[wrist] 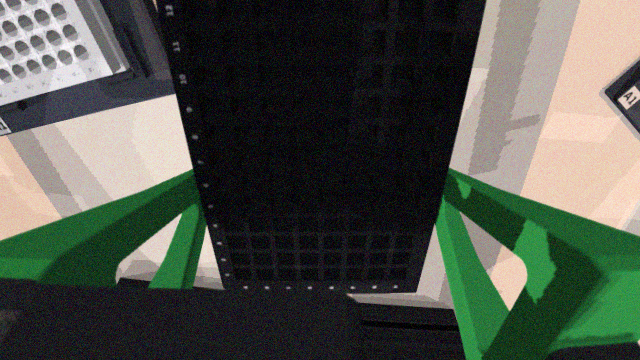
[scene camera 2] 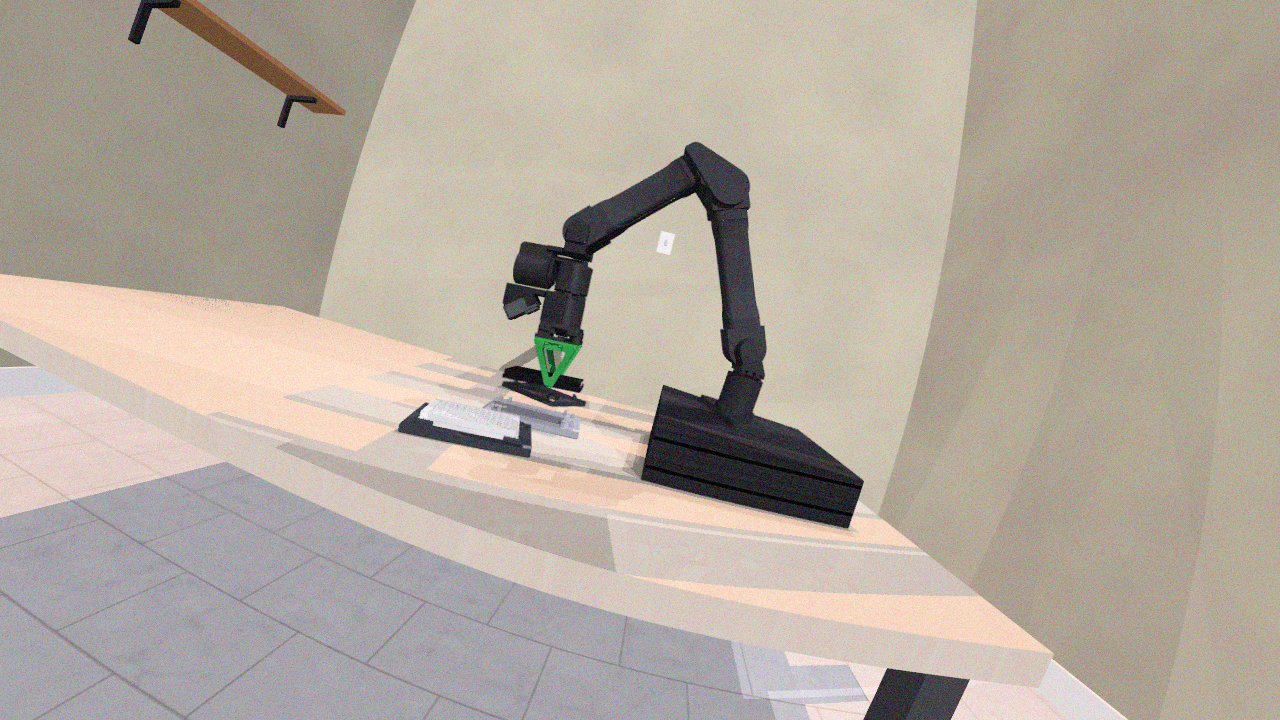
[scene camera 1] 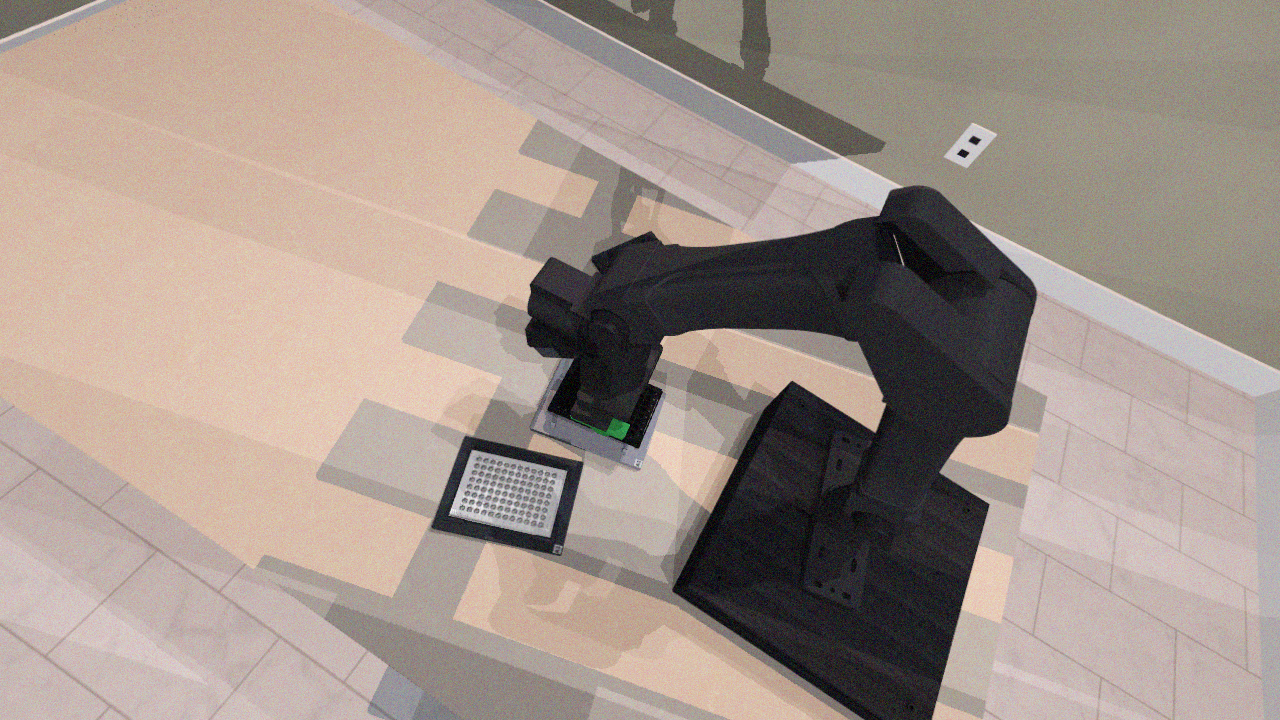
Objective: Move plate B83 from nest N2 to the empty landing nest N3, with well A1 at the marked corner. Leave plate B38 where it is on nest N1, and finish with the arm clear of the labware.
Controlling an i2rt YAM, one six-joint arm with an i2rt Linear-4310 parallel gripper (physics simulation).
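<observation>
My gripper point(scene camera 1: 601, 413) point(scene camera 2: 550, 380) point(wrist: 320, 180) has its green fingers shut on a black well plate, B83 point(scene camera 1: 648, 411) point(scene camera 2: 523, 376) point(wrist: 325, 150). The plate's row A, column 1 corner is lower left in the wrist view. In scene camera 2 it hangs level, above the grey nest point(scene camera 1: 586, 443) point(scene camera 2: 563, 429), which it largely covers from above. A dark nest point(scene camera 1: 617, 253) point(scene camera 2: 562, 398) is behind, mostly hidden by the arm; its A1 corner tag point(wrist: 629, 97) shows at right in the wrist view. White plate B38 point(scene camera 1: 510, 489) point(scene camera 2: 469, 418) point(wrist: 40, 50) sits in a black nest point(scene camera 1: 501, 535) point(scene camera 2: 483, 443) point(wrist: 150, 90). Nest numbers are unreadable.
The arm's black base block point(scene camera 1: 760, 555) point(scene camera 2: 742, 465) stands to the right of the nests. The nest with the white plate is close beside the grey nest. A wooden wall shelf point(scene camera 2: 250, 53) is high at the upper left in scene camera 2.
</observation>
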